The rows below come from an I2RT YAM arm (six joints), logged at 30 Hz.
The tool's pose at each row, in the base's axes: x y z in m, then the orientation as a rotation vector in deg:
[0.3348 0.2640 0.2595 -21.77 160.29 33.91]
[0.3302 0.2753 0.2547 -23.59 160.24 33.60]
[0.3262 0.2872 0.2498 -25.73 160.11 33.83]
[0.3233 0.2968 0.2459 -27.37 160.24 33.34]
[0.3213 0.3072 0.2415 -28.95 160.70 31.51]
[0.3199 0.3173 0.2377 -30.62 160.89 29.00]
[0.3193 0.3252 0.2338 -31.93 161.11 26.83]
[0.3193 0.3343 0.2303 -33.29 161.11 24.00]
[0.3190 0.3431 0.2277 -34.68 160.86 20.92]
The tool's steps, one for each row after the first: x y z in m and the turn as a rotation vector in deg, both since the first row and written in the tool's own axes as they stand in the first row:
[0.0035 0.0097 0.0082 0.02 0.40 -1.21]
[0.0063 0.0196 0.0168 -0.37 0.88 -2.57]
[0.0083 0.0276 0.0237 -0.20 1.42 -3.62]
[0.0094 0.0358 0.0317 0.88 2.15 -4.71]
[0.0098 0.0438 0.0390 2.41 2.65 -6.01]
[0.0100 0.0495 0.0457 3.75 3.13 -7.02]
[0.0092 0.0563 0.0527 5.52 3.43 -8.21]
[0.0085 0.0633 0.0587 7.45 3.55 -9.51]

